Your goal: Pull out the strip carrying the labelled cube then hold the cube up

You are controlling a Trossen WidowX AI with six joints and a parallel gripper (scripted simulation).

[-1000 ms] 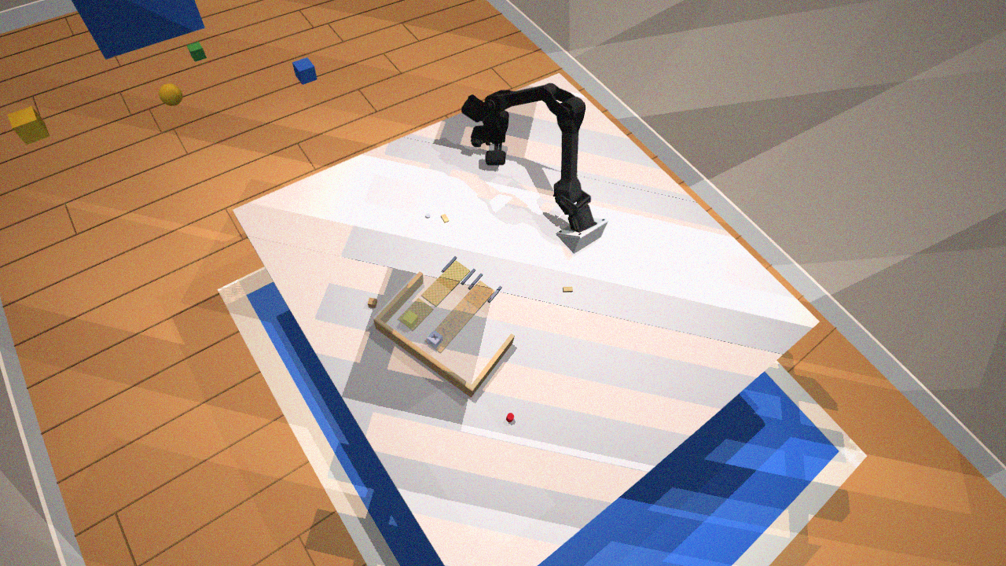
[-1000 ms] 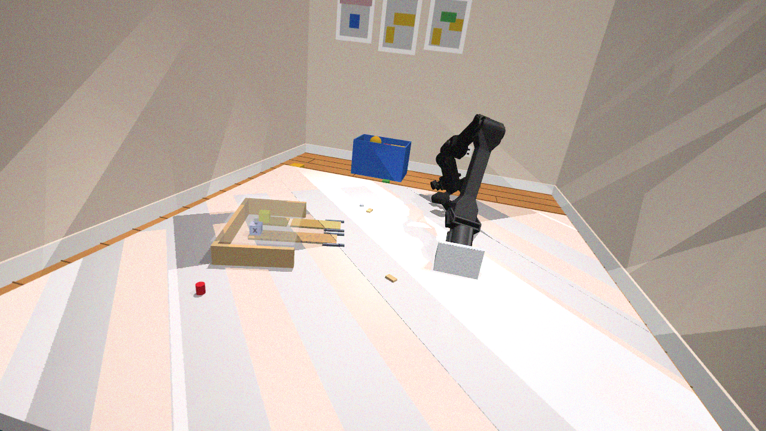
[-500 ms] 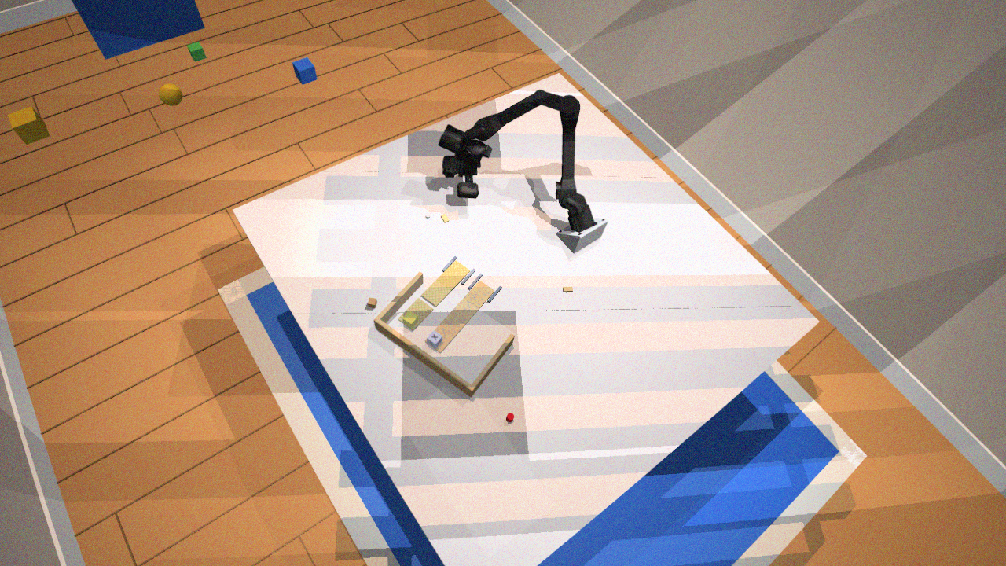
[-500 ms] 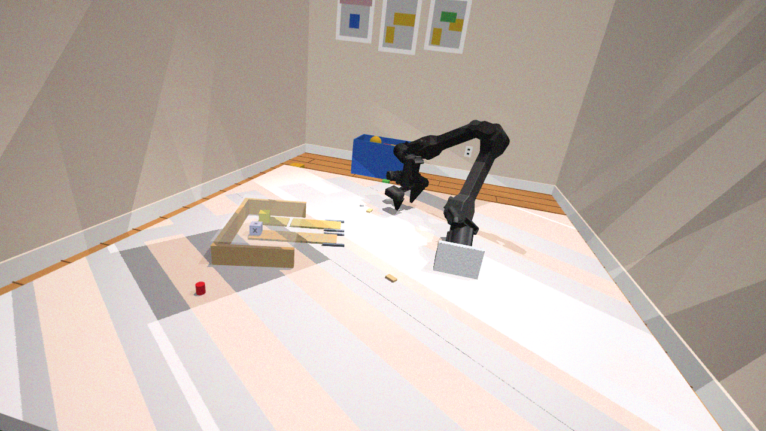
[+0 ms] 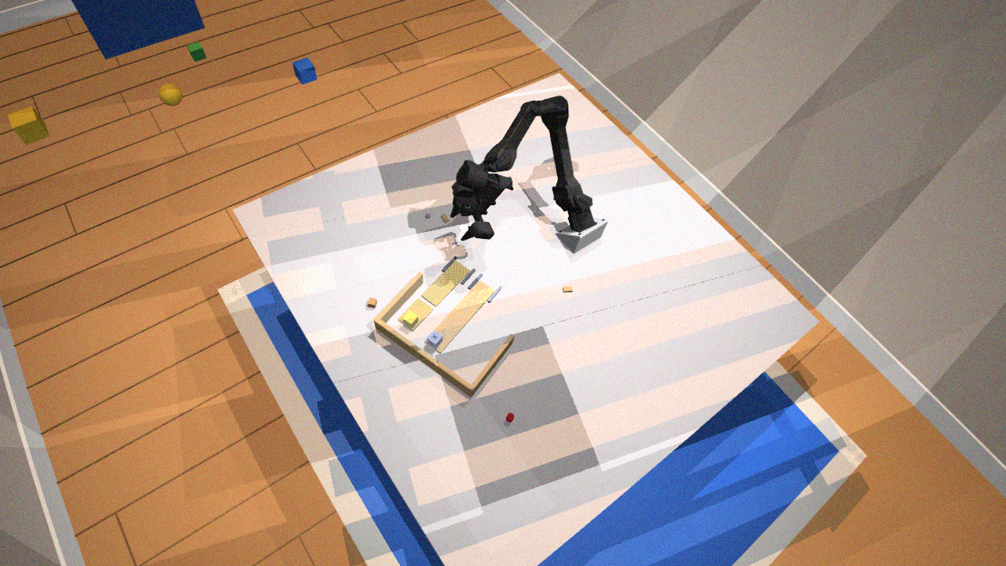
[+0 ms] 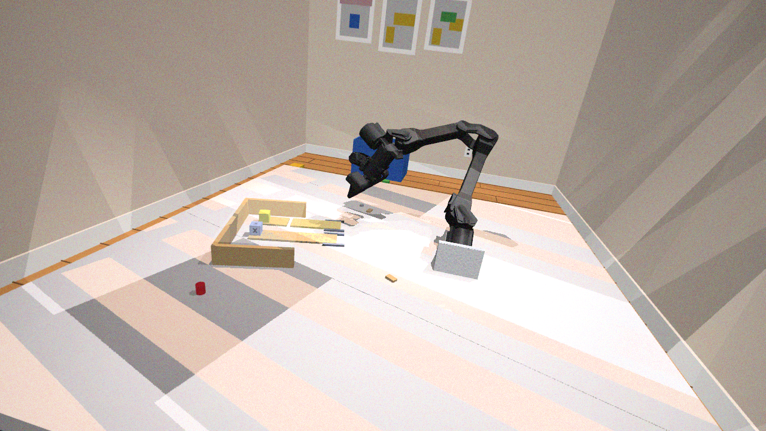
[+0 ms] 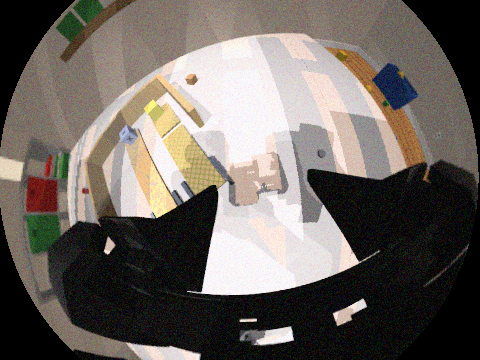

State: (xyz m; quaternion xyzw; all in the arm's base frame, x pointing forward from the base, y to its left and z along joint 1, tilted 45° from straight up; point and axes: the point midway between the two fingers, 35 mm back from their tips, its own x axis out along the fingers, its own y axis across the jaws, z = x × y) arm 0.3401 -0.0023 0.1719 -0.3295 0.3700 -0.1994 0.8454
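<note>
Right now my gripper tip is 100 mm to the right of the strip, 90 mm above it and 80 mm short of it. The rest, counted from my gripper tip: red cylinder: 530 mm to the left, 100 mm ahead, 80 mm below.
</note>
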